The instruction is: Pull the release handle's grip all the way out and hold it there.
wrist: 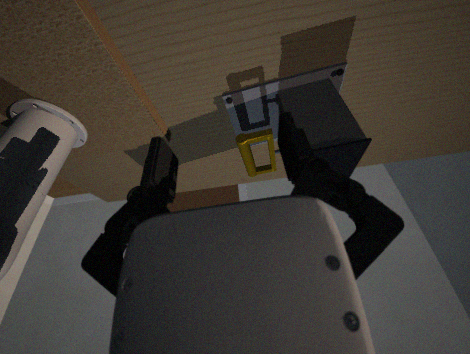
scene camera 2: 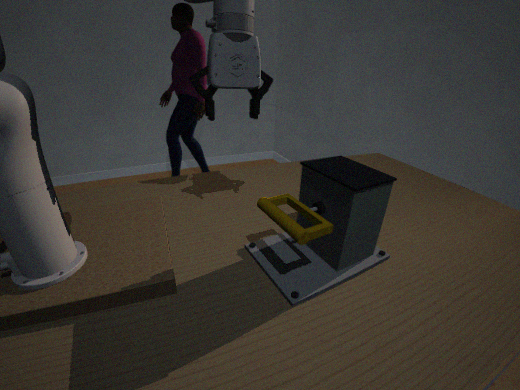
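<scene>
The release handle's yellow grip [scene camera 2: 281,218] [wrist: 246,156] is a rectangular frame with a thick outer bar. It stands out from the side of a dark grey box [scene camera 2: 370,220] [wrist: 320,110] on a short rod [scene camera 2: 313,209], above the grey base plate [scene camera 2: 320,281]. A stretch of rod shows between grip and box; how far it is pulled out I cannot tell. My gripper [scene camera 2: 232,117] [wrist: 223,138] is open and empty, pointing down. It hangs well above the table, higher than the box and apart from the grip. In the wrist view its right finger overlaps part of the box.
The robot's white base [scene camera 2: 35,225] [wrist: 55,130] stands at the left on a raised wooden slab [scene camera 2: 125,291]. The box with its black lid rises beside the grip. A person in a pink top [scene camera 2: 190,60] stands behind the table, near the far wall.
</scene>
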